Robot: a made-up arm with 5 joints.
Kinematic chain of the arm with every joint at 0, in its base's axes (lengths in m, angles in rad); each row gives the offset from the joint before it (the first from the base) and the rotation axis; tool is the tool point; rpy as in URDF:
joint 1: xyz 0.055 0 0.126 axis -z
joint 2: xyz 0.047 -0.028 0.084 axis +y
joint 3: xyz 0.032 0 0.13 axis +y
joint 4: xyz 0.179 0 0.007 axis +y
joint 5: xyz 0.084 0.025 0 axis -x
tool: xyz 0 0 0 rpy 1.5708 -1.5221 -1.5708
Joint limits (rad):
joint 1: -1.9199..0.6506
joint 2: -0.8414..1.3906
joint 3: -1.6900..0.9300
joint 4: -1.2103..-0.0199
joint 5: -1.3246..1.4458
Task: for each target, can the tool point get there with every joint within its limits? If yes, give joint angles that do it. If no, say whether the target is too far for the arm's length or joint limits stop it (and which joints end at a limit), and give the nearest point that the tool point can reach.
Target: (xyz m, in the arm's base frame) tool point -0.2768 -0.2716 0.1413
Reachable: no: joint limits stop it (at a limit: joint 2, joint 3, joint 4) | nearest point -0.1374 -0.1575 0.3699 | short by 0.291 m
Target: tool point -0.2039 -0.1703 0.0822
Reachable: no: joint limits stop it (at a limit: joint 2, joint 3, joint 4) | nearest point -0.1527 -0.1366 0.3699 | short by 0.294 m
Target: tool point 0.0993 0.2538 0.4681
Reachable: yes | joints -1.4096 -0.1261 -0.0823 -1.1029 0.4976
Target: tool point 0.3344 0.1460 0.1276
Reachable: yes | joints -0.4909 0.6426 0.4978 -1.0506 0.8990
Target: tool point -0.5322 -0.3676 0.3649
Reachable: no: too far | nearest point -0.1678 -0.1395 0.4088 | short by 0.432 m
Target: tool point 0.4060 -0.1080 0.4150
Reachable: yes | joints 0.2902 0.3918 -0.6272 -0.3800 -0.3588
